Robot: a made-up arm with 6 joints.
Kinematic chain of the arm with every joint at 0, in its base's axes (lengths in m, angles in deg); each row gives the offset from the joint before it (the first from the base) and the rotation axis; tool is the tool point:
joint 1: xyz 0 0 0.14 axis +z
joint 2: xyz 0 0 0 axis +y
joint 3: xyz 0 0 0.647 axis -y
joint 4: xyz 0 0 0 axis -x
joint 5: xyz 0.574 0 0 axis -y
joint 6: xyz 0 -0.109 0 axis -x
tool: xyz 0 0 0
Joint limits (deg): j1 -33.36..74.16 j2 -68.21..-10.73 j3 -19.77..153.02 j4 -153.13..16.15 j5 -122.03..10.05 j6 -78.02..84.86
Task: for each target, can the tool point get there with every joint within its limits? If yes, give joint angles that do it. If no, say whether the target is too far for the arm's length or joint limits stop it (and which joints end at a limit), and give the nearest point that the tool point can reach.
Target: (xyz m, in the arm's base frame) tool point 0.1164 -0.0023 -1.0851
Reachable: no: joint limits stop it (at a limit: joint 1, joint 2, joint 3, joint 4) | nearest point -0.1756 -1.0026 -0.0209 | short by 1.489 m
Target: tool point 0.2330 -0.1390 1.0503
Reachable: yes | joints -7.13 -21.39 11.37 -1.69 -55.66 27.39
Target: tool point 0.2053 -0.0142 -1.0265
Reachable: no: joint limits stop it (at a limit: joint 1, joint 2, joint 3, joint 4) | nearest point -0.1756 -1.0026 -0.0209 | short by 1.461 m
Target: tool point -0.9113 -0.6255 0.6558
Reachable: yes | joints 29.47 -58.99 107.65 -28.03 -59.29 -20.63
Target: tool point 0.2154 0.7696 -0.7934
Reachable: no: joint limits stop it (at a limit: joint 1, joint 2, joint 3, joint 4) | nearest point -0.8360 0.6668 0.0389 | short by 1.345 m
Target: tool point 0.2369 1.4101 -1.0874
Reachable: no: too far | nearest point -0.8360 0.6668 0.0389 | short by 1.724 m
